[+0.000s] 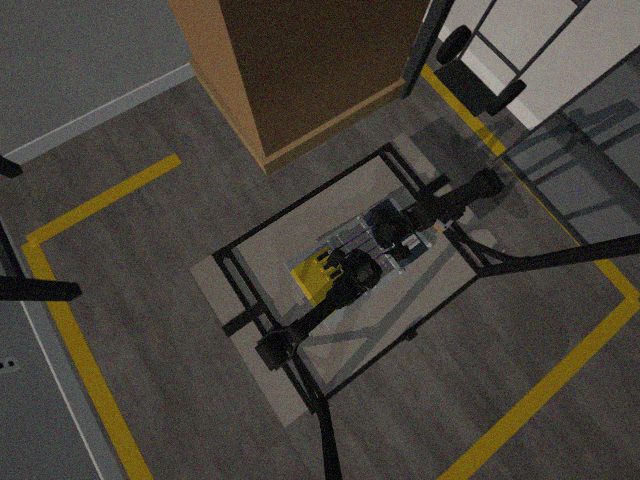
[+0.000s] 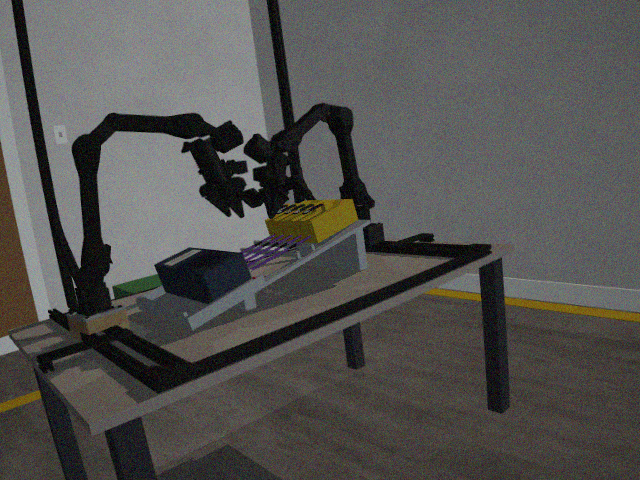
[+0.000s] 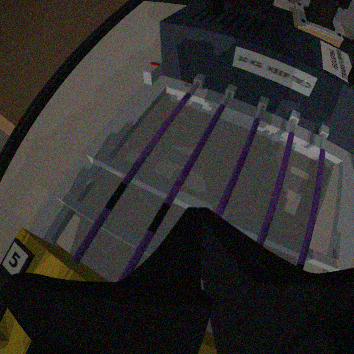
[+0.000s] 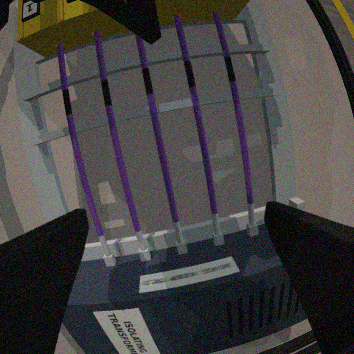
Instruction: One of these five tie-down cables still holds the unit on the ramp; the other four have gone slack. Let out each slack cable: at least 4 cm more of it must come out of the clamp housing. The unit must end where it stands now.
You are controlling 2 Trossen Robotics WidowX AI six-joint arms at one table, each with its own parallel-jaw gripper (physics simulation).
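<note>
Five purple cables (image 3: 237, 165) (image 4: 159, 140) (image 2: 270, 250) with black marks run down the ramp (image 2: 309, 271) from the yellow clamp housing (image 1: 309, 278) (image 2: 323, 221) (image 3: 46, 260) (image 4: 53, 38) to the dark blue unit (image 2: 204, 273) (image 3: 218, 42) (image 4: 197, 309). My left gripper (image 3: 195, 216) (image 4: 153, 39) (image 2: 275, 210) is shut and empty. Its tip is over the middle cable just below the housing; I cannot tell whether it touches. My right gripper (image 4: 177, 216) (image 2: 232, 207) is open and empty, above the cables' lower ends near the unit.
A black frame (image 1: 309, 200) runs round the table top (image 2: 366, 276). A tall brown crate (image 1: 318, 71) and a hand truck (image 1: 475, 81) stand on the floor beyond the table. A green block (image 2: 132, 286) lies behind the unit.
</note>
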